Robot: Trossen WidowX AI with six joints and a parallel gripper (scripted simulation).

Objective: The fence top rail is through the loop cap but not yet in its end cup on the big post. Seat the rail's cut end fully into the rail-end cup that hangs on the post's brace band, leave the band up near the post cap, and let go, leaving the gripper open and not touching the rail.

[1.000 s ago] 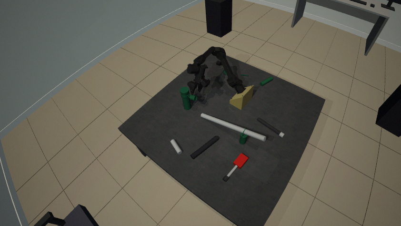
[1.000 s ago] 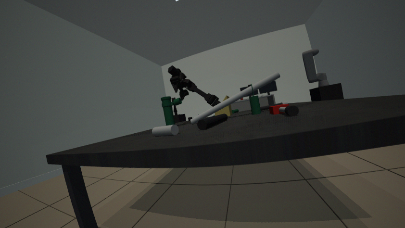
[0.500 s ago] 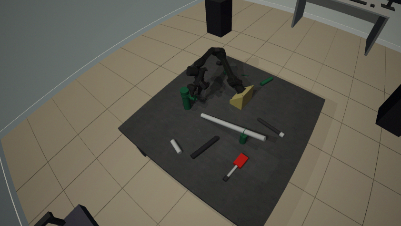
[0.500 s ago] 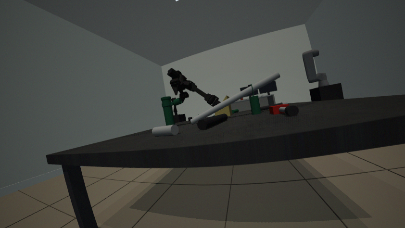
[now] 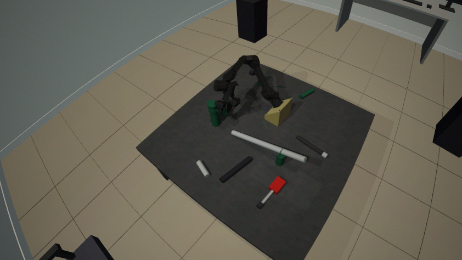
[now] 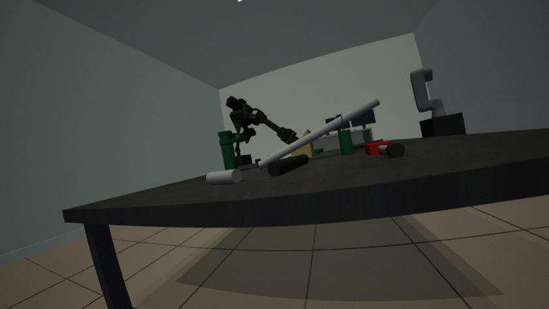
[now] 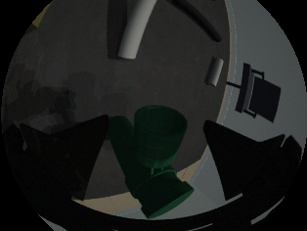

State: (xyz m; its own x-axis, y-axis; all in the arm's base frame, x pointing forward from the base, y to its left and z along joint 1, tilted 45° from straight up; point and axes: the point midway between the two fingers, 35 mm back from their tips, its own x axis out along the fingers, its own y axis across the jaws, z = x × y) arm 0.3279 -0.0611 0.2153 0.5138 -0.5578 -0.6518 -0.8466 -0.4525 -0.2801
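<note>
Right now my gripper tip is 2 cm to the left of the green rail-end cup. The rest, counted from my gripper tip: loop cap 1 cm behind, 45 cm to the left, 5 cm below; then dark rod 20 cm ahead, 27 cm to the left, 14 cm below; then short white cylinder 33 cm ahead, 11 cm to the left, 14 cm below.
</note>
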